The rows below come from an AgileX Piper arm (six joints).
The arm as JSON. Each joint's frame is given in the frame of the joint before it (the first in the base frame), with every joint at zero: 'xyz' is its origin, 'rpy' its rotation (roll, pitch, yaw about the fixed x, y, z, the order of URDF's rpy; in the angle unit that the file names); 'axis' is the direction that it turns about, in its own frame. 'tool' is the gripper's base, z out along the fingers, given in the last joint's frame.
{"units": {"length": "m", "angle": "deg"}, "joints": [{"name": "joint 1", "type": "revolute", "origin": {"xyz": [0.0, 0.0, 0.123], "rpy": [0.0, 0.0, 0.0]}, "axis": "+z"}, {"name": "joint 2", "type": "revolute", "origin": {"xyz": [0.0, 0.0, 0.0], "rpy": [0.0, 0.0, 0.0]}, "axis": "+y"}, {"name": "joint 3", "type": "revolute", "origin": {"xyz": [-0.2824, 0.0, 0.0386], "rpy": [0.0, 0.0, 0.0]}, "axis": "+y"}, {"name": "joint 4", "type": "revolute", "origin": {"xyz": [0.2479, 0.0, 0.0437], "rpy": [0.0, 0.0, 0.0]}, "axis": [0.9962, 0.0, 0.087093]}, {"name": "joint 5", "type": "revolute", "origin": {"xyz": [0.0, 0.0, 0.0], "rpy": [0.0, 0.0, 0.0]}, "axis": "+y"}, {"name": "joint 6", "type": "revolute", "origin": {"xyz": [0.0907, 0.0, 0.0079], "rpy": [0.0, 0.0, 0.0]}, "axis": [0.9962, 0.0, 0.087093]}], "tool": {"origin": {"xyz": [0.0, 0.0, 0.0], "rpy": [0.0, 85.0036, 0.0]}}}
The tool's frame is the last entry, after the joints.
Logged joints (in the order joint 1, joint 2, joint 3, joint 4, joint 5, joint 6), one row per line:
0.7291, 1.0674, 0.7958, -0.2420, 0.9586, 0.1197
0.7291, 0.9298, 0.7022, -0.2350, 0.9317, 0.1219
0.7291, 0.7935, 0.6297, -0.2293, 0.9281, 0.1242
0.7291, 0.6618, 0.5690, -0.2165, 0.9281, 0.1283
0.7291, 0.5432, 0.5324, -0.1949, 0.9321, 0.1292
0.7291, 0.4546, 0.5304, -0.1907, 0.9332, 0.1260
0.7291, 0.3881, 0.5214, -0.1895, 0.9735, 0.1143
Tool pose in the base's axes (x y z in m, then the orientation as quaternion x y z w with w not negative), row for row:
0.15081, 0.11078, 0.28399, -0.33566, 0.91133, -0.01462, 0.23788
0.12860, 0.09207, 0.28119, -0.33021, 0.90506, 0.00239, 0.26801
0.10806, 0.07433, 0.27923, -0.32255, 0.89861, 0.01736, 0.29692
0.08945, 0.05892, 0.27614, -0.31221, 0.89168, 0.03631, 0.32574
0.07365, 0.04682, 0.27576, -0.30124, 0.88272, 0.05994, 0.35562
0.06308, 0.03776, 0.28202, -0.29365, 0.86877, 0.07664, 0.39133
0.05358, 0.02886, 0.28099, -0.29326, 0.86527, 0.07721, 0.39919
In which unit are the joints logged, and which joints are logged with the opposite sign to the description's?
The joints are logged in radians. Opposite sign: joint 3.
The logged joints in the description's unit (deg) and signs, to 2 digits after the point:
41.77, 61.16, -45.60, -13.87, 54.92, 6.86
41.77, 53.27, -40.23, -13.46, 53.38, 6.98
41.77, 45.46, -36.08, -13.14, 53.18, 7.12
41.77, 37.92, -32.60, -12.40, 53.18, 7.35
41.77, 31.12, -30.50, -11.17, 53.41, 7.40
41.77, 26.05, -30.39, -10.93, 53.47, 7.22
41.77, 22.24, -29.87, -10.86, 55.78, 6.55

